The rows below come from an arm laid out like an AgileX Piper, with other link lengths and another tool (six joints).
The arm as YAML. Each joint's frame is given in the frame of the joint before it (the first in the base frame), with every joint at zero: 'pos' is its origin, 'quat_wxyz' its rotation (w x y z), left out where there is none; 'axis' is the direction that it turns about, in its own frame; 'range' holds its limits. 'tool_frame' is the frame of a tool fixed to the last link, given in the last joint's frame.
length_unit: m
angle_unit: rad
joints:
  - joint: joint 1
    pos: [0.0, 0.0, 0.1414]
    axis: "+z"
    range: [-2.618, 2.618]
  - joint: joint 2
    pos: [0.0, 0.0, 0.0]
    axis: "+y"
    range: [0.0, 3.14]
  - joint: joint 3
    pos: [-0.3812, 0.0, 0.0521]
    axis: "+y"
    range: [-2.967, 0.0]
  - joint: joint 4
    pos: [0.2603, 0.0, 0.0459]
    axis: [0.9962, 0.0, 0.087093]
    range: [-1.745, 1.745]
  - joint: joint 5
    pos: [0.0, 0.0, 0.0]
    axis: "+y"
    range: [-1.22, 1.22]
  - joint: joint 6
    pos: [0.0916, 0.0, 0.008]
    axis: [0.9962, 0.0, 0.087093]
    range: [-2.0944, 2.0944]
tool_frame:
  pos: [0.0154, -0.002, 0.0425]
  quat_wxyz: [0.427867, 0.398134, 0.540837, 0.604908]
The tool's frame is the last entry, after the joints.
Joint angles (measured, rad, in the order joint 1, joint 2, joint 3, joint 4, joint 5, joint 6), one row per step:
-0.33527 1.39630 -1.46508 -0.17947 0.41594 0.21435
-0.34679 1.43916 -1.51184 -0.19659 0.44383 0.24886
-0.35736 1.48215 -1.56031 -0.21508 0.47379 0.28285
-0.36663 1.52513 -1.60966 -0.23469 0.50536 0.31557
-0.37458 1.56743 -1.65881 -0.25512 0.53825 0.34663
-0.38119 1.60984 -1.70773 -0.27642 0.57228 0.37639
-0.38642 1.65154 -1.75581 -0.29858 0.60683 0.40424
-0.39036 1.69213 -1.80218 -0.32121 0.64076 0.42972
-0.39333 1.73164 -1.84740 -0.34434 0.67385 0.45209
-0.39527 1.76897 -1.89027 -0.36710 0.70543 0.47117
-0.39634 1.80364 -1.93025 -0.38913 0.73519 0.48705
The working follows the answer.
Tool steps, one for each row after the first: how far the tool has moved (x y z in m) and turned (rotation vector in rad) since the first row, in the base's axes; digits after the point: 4 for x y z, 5 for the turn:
0.0130 -0.0114 -0.0014 0.02309 0.01388 -0.02838
0.0257 -0.0228 -0.0031 0.04453 0.02810 -0.05761
0.0382 -0.0341 -0.0052 0.06394 0.04307 -0.08711
0.0502 -0.0450 -0.0080 0.08129 0.05897 -0.11670
0.0621 -0.0557 -0.0116 0.09703 0.07627 -0.14651
0.0736 -0.0658 -0.0158 0.11034 0.09448 -0.17615
0.0847 -0.0753 -0.0206 0.12095 0.11314 -0.20507
0.0953 -0.0842 -0.0257 0.12802 0.13196 -0.23313
0.1051 -0.0922 -0.0309 0.13205 0.15039 -0.25956
0.1141 -0.0993 -0.0360 0.13343 0.16824 -0.28411

Tool pose at each row, in the base's axes (x y z in m, rotation vector in rad; rounded; the steps above come from the unrounded poses):
0.3349 -0.1294 0.6013 1.53118 1.20150 1.14732
0.3479 -0.1408 0.5999 1.57107 1.17584 1.13728
0.3606 -0.1522 0.5983 1.60999 1.14988 1.12482
0.3731 -0.1635 0.5961 1.64770 1.12460 1.10979
0.3851 -0.1744 0.5933 1.68423 1.10033 1.09219
0.3970 -0.1851 0.5897 1.72029 1.07710 1.07196
0.4085 -0.1952 0.5855 1.75473 1.05532 1.04911
0.4196 -0.2047 0.5807 1.78682 1.03540 1.02416
0.4301 -0.2136 0.5756 1.81567 1.01769 0.99685
0.4400 -0.2216 0.5704 1.84102 1.00243 0.96853
0.4489 -0.2287 0.5653 1.86296 0.98958 0.93985

